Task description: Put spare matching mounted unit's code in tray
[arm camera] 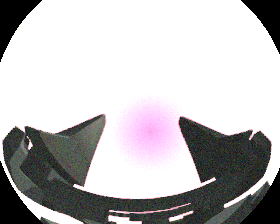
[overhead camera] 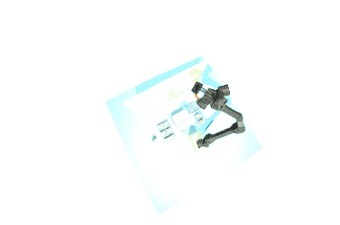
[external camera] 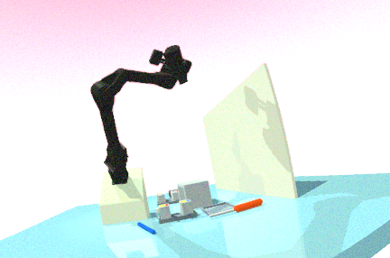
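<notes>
Now: gripper tip 60 mm past the grey spare, 190 mm to the right of it and 630 mm above it. From my gripper tip the other things lie so: tray 90 mm ahead, 150 mm to the right, 670 mm below; then mounted unit 20 mm ahead, 50 mm to the left, 620 mm below; then tall beige panel 250 mm ahead, 80 mm to the left, 450 mm below.
</notes>
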